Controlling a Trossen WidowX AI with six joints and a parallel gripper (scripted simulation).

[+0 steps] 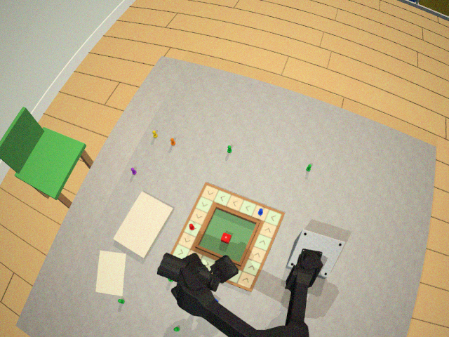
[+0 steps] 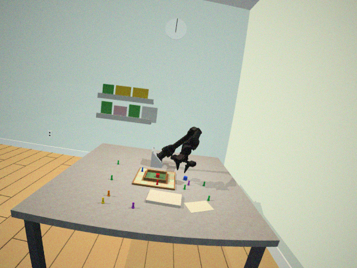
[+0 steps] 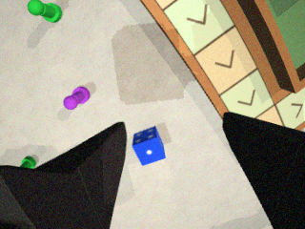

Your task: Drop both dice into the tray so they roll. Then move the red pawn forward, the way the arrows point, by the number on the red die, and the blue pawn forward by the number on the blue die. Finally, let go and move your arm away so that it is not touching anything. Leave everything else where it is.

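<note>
Right now the blue die is 60 mm below my gripper tip, 50 mm to the left of it and 30 mm behind it. From my gripper tip the other things lie so: green tray 180 mm to the right, 70 mm below, 10 mm behind; red pawn 170 mm to the right, 110 mm ahead, 50 mm below; blue pawn 280 mm to the right, 90 mm behind, 50 mm below.
</note>
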